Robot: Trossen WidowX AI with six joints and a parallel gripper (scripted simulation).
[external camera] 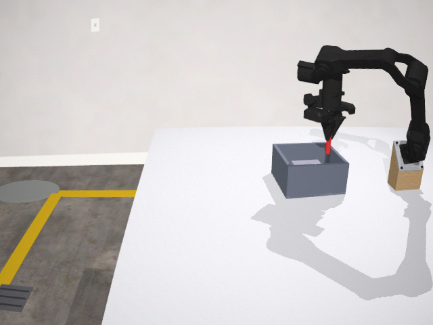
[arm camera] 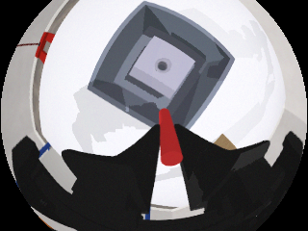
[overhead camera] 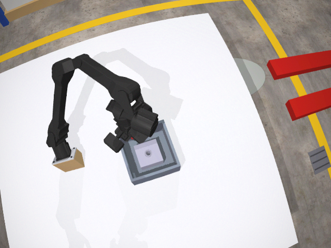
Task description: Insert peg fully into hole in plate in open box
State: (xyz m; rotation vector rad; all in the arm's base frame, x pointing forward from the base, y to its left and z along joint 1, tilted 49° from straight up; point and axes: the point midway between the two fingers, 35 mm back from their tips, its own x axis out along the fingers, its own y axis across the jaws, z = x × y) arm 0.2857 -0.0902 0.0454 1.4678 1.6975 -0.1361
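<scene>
Right now my hand is 30 mm short of the pale plate, 60 mm to the left of it and 150 mm above it. Round my hand: grey box: 30 mm ahead, 60 mm to the right, 170 mm below; red peg: 30 mm below.
</scene>
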